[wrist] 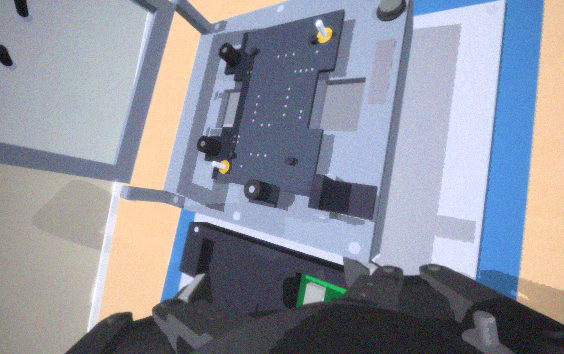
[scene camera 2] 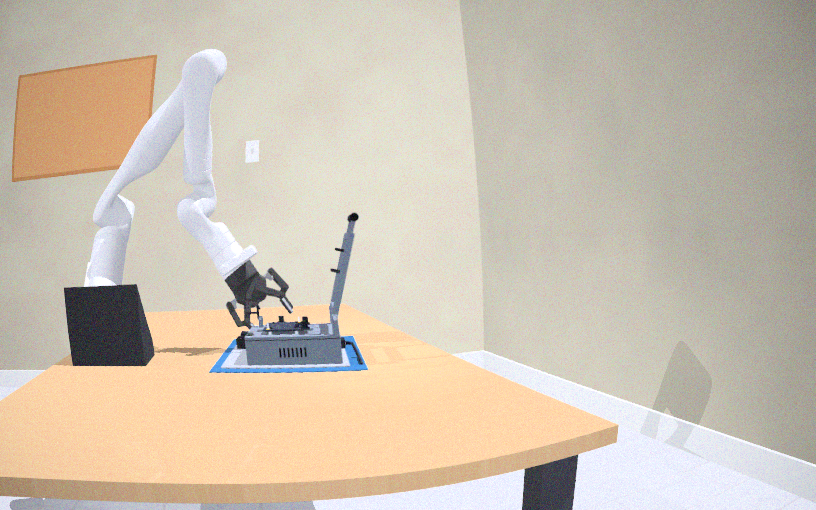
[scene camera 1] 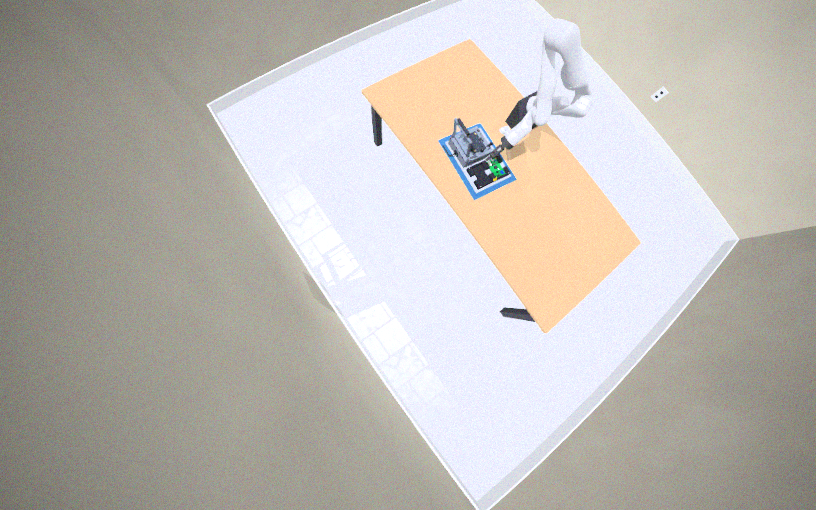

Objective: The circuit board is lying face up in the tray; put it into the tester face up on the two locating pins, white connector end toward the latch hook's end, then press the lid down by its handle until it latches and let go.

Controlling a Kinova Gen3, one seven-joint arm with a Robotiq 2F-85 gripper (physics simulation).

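Pixels of known places: gripper, fingertip midpoint: (wrist: 279, 278) (scene camera 1: 488, 158); arm's base, origin of the base link: (scene camera 2: 101, 305) (scene camera 1: 532, 105).
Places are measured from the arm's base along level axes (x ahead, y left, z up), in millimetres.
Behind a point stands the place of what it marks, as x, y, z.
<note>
The green circuit board (scene camera 1: 496, 169) @[404, 129, -102] (wrist: 334, 296) @[395, 73, -103] lies in the black tray (scene camera 1: 479, 178) @[521, 103, -105] (wrist: 250, 272) @[469, 61, -104]; in the wrist view the gripper hides most of it, and a white part shows near its corner. The grey tester (scene camera 1: 475, 159) @[472, 12, -78] (scene camera 2: 261, 350) @[348, -134, -87] (wrist: 350, 155) @[366, -15, -62] stands beside the tray, its dark nest bare, with two white-tipped locating pins at opposite corners. Its lid (scene camera 2: 342, 276) @[509, -163, 41] (wrist: 131, 100) @[515, -74, -16] stands open, nearly upright, with the black handle (scene camera 2: 353, 217) @[542, -142, 145] at its top. My gripper (scene camera 2: 269, 318) @[419, 56, -67] (wrist: 279, 278) @[419, 56, -67] is open and empty, tilted, low near the tester's tray-side edge. I cannot clearly tell the latch hook.
A blue-edged white mat (scene camera 1: 474, 195) @[608, 153, -120] (scene camera 2: 288, 370) @[388, -176, -120] (wrist: 517, 125) @[272, -33, -120] lies under the tester and tray on the wooden table (scene camera 1: 553, 240) @[444, 638, -122] (scene camera 2: 336, 420) @[374, -517, -122]. Black knobs and a black block (wrist: 362, 201) @[357, 15, -31] rise around the nest. The arm's black base (scene camera 2: 105, 327) @[11, -47, -41] stands at the table's side.
</note>
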